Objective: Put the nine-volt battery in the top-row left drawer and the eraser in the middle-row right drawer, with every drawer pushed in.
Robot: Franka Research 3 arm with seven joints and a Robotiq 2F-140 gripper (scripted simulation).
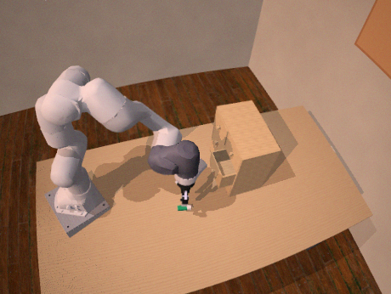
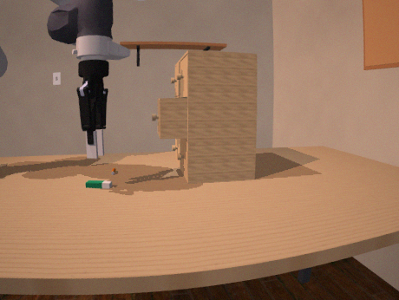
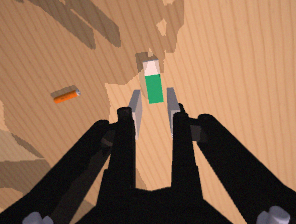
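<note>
Now: the green-and-white eraser 100 mm below my hand and 10 mm ahead of it. From my hand the other things lie so: small orange object: 140 mm to the left, 110 mm below, 10 mm ahead; then red nine-volt battery: 290 mm ahead, 230 mm to the left, 130 mm above.
</note>
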